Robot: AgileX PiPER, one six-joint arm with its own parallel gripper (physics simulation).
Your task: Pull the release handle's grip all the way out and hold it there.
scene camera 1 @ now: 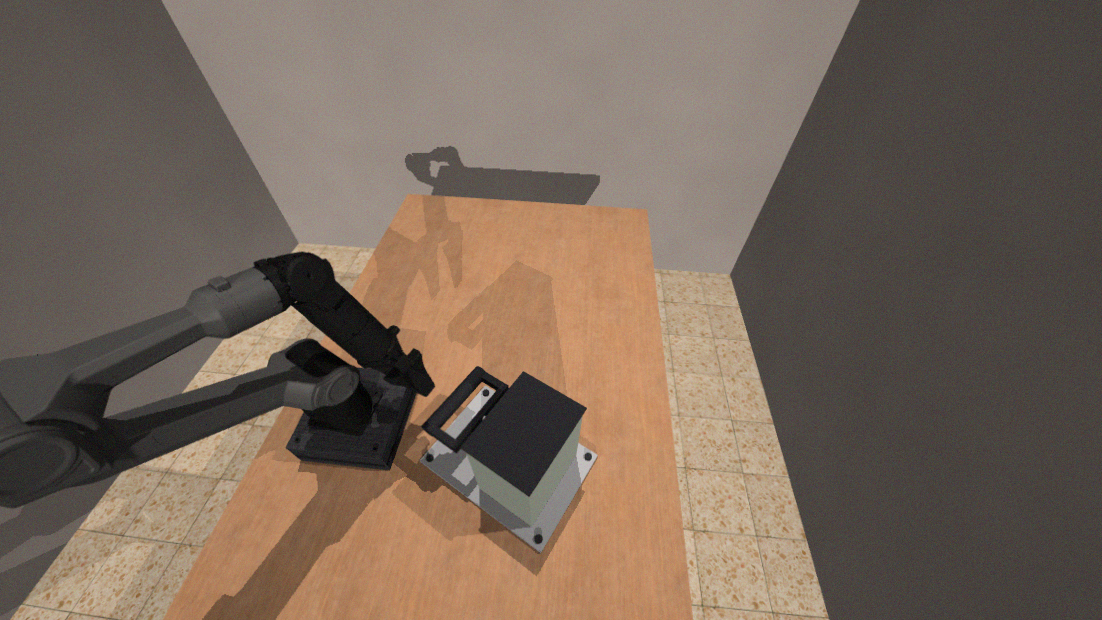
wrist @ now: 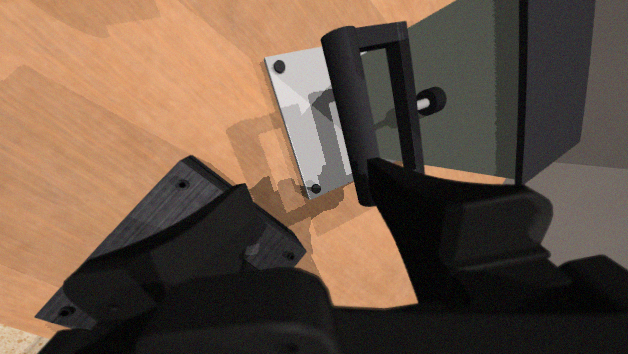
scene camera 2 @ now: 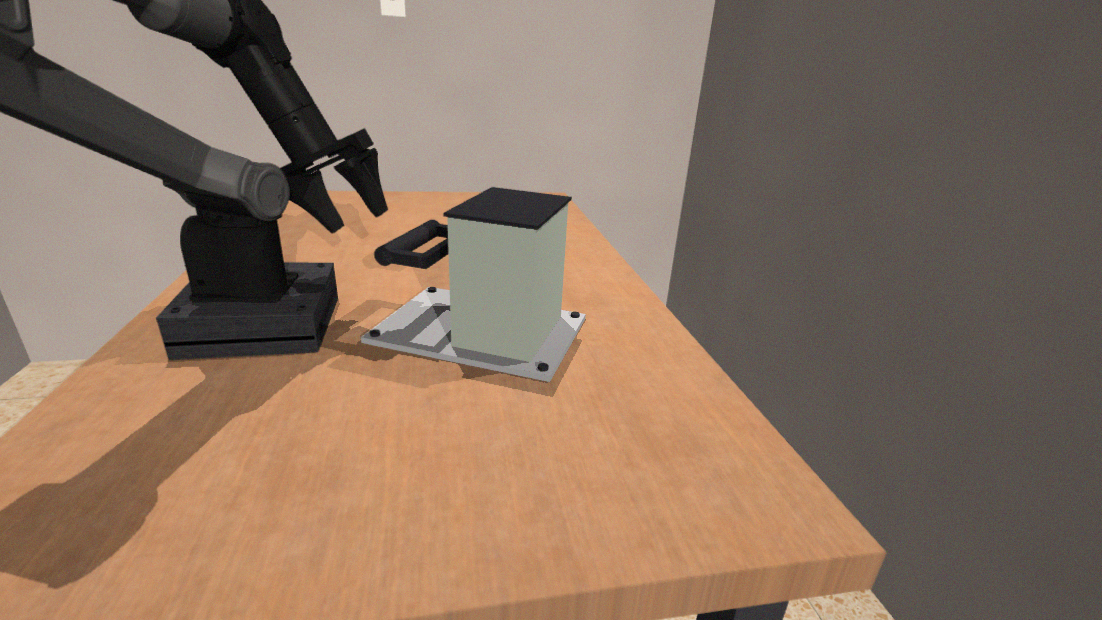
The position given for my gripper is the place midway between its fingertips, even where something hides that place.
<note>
In view: my gripper [scene camera 2: 359, 221] and a grey plate [wrist: 300, 80].
My gripper also shows in scene camera 1 [scene camera 1: 416, 383] and in the wrist view [wrist: 308, 186].
</note>
